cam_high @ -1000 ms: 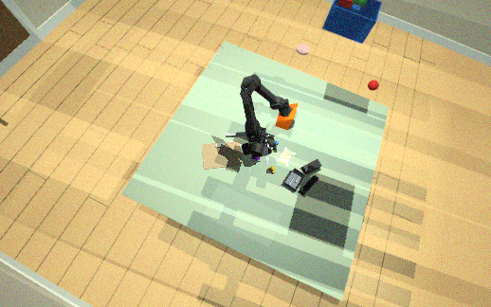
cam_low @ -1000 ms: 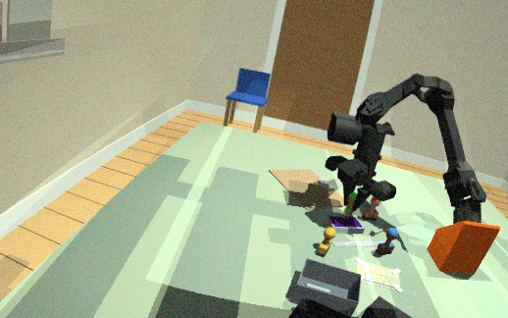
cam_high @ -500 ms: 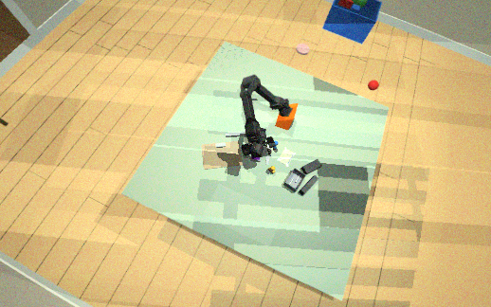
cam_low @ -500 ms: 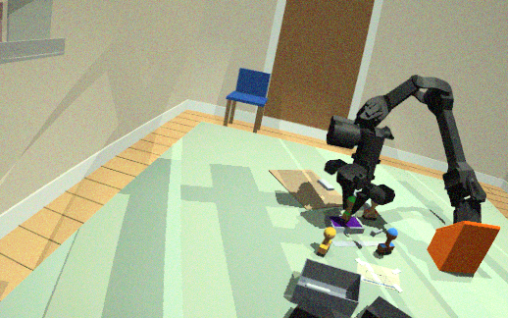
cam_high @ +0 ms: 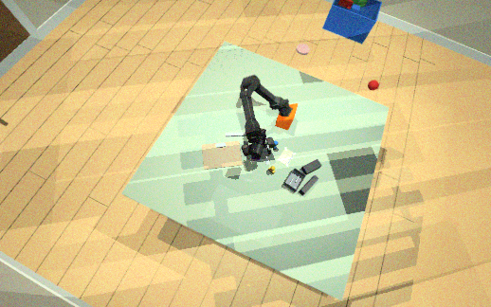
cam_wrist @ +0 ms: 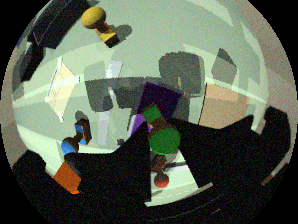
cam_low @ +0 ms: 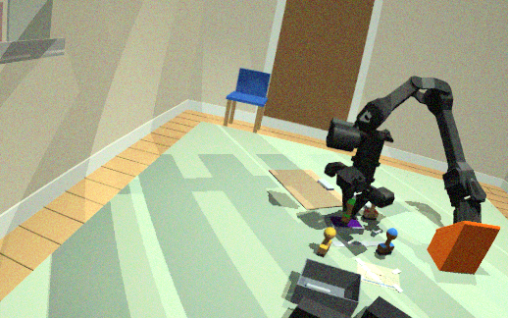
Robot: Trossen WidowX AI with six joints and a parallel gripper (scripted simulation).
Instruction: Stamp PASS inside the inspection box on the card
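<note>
My gripper tip is right at the green-knobbed stamp. Round my gripper tip: blue-knobbed stamp 100 mm behind, 70 mm to the left, 20 mm below; then red-knobbed stamp 80 mm behind, 80 mm to the right, 20 mm below; then purple ink pad 30 mm below.
</note>
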